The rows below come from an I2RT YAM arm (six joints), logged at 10 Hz.
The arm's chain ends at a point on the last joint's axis. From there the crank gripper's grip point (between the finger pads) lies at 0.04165 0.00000 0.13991 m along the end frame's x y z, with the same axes.
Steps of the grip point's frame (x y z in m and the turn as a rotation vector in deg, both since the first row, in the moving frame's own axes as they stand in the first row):
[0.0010 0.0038 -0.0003 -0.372 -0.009 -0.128]
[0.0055 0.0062 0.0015 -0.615 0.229 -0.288]
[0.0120 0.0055 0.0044 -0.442 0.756 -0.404]
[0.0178 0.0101 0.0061 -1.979 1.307 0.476]
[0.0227 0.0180 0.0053 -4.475 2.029 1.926]
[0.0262 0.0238 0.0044 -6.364 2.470 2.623]
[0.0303 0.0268 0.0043 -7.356 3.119 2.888]
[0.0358 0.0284 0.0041 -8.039 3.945 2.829]
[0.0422 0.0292 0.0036 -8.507 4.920 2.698]
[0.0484 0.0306 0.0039 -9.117 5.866 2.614]
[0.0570 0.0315 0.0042 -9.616 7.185 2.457]
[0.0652 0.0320 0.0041 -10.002 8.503 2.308]
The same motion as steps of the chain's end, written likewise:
[0.0010 0.0030 -0.0003 -0.372 -0.009 -0.128]
[0.0049 0.0049 0.0017 -0.615 0.229 -0.288]
[0.0102 0.0047 0.0050 -0.442 0.756 -0.404]
[0.0146 0.0049 0.0072 -1.979 1.307 0.476]
[0.0180 0.0057 0.0073 -4.475 2.029 1.926]
[0.0206 0.0064 0.0073 -6.364 2.470 2.623]
[0.0233 0.0068 0.0081 -7.356 3.119 2.888]
[0.0268 0.0068 0.0088 -8.039 3.945 2.829]
[0.0309 0.0066 0.0094 -8.507 4.920 2.698]
[0.0349 0.0066 0.0108 -9.117 5.866 2.614]
[0.0405 0.0065 0.0126 -9.616 7.185 2.457]
[0.0456 0.0063 0.0140 -10.002 8.503 2.308]

